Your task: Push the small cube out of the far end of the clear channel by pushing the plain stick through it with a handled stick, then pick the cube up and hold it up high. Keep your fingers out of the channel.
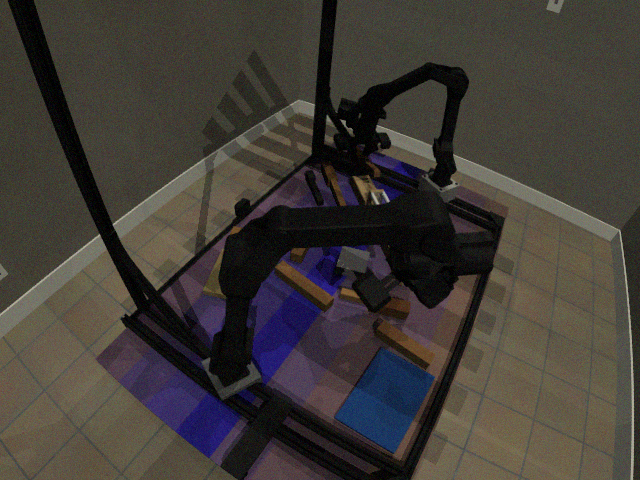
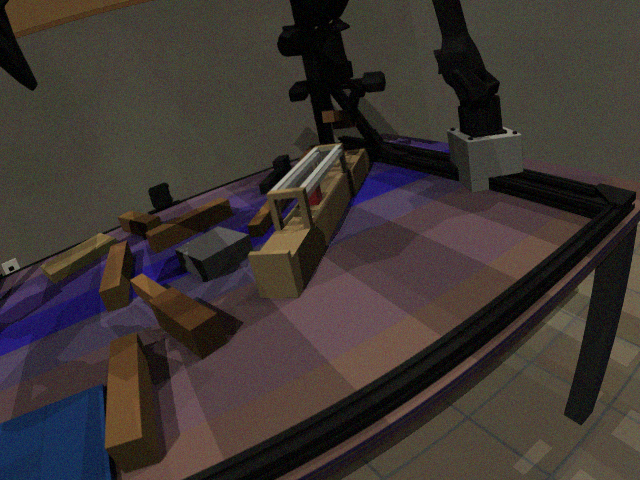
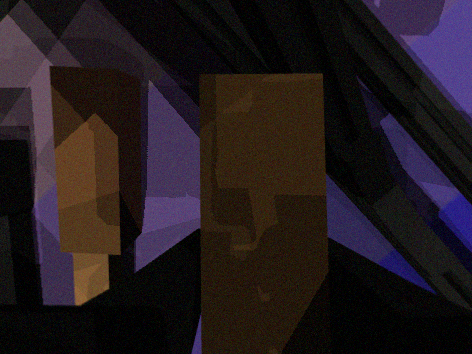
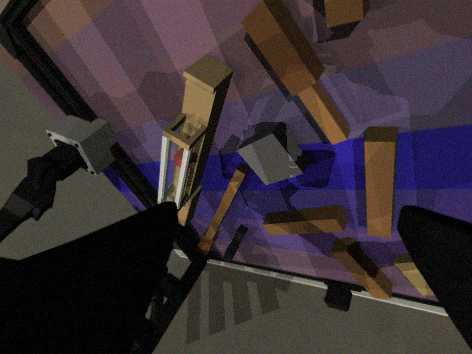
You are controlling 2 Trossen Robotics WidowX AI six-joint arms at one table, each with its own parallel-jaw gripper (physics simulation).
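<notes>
The clear channel (image 2: 304, 172) (image 4: 164, 165) (image 1: 379, 195) has white rails and lies on a tan wooden base. The small red cube (image 2: 314, 195) (image 4: 179, 156) sits inside it, close to the end with the tan frame. A brown stick shows dimly inside the channel beyond the cube. My left gripper (image 1: 361, 145) (image 2: 332, 119) hangs over the channel's other end, by the black post, and is shut on the brown handled stick (image 3: 266, 158). My right gripper (image 1: 374, 290) is open and empty, hovering low over the middle of the table.
Several brown wooden blocks (image 2: 182, 316) (image 4: 284, 46) (image 1: 304, 285) lie scattered on the table. A grey block (image 2: 215, 250) (image 4: 270, 158) lies beside the channel. A blue mat (image 1: 387, 400) lies at the front. Black frame posts (image 1: 324, 71) stand at the corners.
</notes>
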